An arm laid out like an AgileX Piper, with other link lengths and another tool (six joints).
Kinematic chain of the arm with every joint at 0, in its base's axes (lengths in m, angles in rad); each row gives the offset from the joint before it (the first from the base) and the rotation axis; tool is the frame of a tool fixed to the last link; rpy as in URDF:
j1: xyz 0 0 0.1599 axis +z
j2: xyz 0 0 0 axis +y
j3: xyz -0.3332 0 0.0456 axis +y
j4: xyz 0.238 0 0.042 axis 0.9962 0 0.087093
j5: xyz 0 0 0 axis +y
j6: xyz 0.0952 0 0.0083 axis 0.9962 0 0.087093
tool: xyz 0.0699 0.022 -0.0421 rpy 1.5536 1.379 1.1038
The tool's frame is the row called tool.
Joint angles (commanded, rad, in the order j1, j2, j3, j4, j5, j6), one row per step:
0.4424 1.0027 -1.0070 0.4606 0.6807 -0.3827
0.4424 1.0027 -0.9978 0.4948 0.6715 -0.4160
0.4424 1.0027 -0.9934 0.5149 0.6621 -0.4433
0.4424 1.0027 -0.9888 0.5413 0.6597 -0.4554
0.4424 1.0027 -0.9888 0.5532 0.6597 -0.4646
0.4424 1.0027 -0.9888 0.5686 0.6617 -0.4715
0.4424 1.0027 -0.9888 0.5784 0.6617 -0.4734
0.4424 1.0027 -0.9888 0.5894 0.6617 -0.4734
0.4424 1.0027 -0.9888 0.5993 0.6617 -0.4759
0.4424 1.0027 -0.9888 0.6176 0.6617 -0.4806
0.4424 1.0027 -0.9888 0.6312 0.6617 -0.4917
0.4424 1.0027 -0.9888 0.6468 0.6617 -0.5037
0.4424 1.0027 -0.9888 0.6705 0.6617 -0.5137
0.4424 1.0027 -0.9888 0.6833 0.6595 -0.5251
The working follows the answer.
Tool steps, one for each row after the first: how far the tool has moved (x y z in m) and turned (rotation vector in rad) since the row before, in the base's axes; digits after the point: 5 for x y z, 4 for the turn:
-0.00066 0.00230 -0.00084 0.0099 -0.0047 0.0149
0.00045 0.00110 0.00005 0.0032 -0.0118 0.0101
-0.00121 0.00225 0.00018 0.0153 0.0059 0.0065
-0.00047 0.00091 0.00061 0.0051 -0.0008 0.0051
-0.00100 0.00134 0.00076 0.0089 0.0036 0.0054
-0.00051 0.00096 0.00068 0.0077 0.0029 0.0016
-0.00061 0.00116 0.00083 0.0099 0.0047 0.0008
-0.00049 0.00094 0.00069 0.0074 0.0026 0.0018
-0.00091 0.00171 0.00130 0.0137 0.0047 0.0034
-0.00050 0.00097 0.00077 0.0057 -0.0017 0.0059
-0.00058 0.00113 0.00092 0.0070 -0.0015 0.0064
-0.00106 0.00200 0.00167 0.0155 0.0032 0.0060
-0.00010 0.00086 0.00092 0.0058 -0.0040 0.0043

Tool pose at each row, in the base's axes (x y z in m, rotation vector in rad; rounded; the steps above come from the unrounded poses):
0.15308 0.14515 0.39057 -0.2186 2.1601 0.1577
0.15242 0.14744 0.38973 -0.2292 2.1530 0.1762
0.15287 0.14854 0.38978 -0.2388 2.1400 0.1837
0.15166 0.15079 0.38996 -0.2365 2.1432 0.2047
0.15119 0.15170 0.39057 -0.2391 2.1412 0.2130
0.15019 0.15304 0.39133 -0.2395 2.1430 0.2262
0.14968 0.15400 0.39201 -0.2366 2.1445 0.2358
0.14907 0.15516 0.39284 -0.2314 2.1475 0.2476
0.14857 0.15609 0.39353 -0.2289 2.1486 0.2570
0.14767 0.15780 0.39483 -0.2243 2.1506 0.2744
0.14717 0.15877 0.39559 -0.2276 2.1475 0.2836
0.14659 0.15990 0.39651 -0.2305 2.1443 0.2945
0.14553 0.16190 0.39817 -0.2277 2.1440 0.3151
0.14543 0.16276 0.39910 -0.2296 2.1387 0.3230

